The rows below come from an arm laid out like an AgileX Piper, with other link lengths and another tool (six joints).
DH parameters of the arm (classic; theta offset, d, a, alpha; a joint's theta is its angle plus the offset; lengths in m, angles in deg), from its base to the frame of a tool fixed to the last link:
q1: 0 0.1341 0 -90
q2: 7.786 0 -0.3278 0
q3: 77.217 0 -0.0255 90
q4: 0 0.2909 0 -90
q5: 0 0 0 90
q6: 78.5 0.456 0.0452 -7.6
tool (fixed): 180 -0.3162 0 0
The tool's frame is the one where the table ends.
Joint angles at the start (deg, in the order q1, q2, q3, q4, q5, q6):
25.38 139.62 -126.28 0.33 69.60 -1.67
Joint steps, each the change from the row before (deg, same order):
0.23 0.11 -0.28 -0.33 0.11 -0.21
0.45 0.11 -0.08 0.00 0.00 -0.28
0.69 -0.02 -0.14 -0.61 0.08 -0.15
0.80 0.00 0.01 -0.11 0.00 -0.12
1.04 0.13 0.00 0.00 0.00 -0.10
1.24 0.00 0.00 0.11 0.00 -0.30
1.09 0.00 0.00 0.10 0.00 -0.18
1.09 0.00 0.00 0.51 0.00 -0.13
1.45 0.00 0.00 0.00 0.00 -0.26
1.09 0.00 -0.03 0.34 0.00 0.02
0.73 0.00 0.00 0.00 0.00 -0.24
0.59 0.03 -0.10 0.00 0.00 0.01
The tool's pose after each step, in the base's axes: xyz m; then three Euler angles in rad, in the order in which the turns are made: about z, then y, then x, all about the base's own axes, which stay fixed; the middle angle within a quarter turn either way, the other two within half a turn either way. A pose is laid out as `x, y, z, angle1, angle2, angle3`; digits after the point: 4 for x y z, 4 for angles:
0.4793, 0.2678, 0.1439, 0.8604, 0.2920, -2.9611
0.4774, 0.2714, 0.1432, 0.8474, 0.2897, -2.9585
0.4750, 0.2756, 0.1437, 0.8297, 0.2928, -2.9628
0.4711, 0.2818, 0.1436, 0.8129, 0.2908, -2.9601
0.4660, 0.2902, 0.1423, 0.7928, 0.2854, -2.9558
0.4594, 0.3001, 0.1424, 0.7658, 0.2799, -2.9476
0.4535, 0.3088, 0.1424, 0.7437, 0.2751, -2.9406
0.4469, 0.3184, 0.1427, 0.7243, 0.2667, -2.9283
0.4387, 0.3294, 0.1426, 0.6941, 0.2608, -2.9213
0.4319, 0.3385, 0.1430, 0.6768, 0.2540, -2.9116
0.4276, 0.3437, 0.1429, 0.6598, 0.2506, -2.9081
0.4243, 0.3483, 0.1431, 0.6494, 0.2492, -2.9048

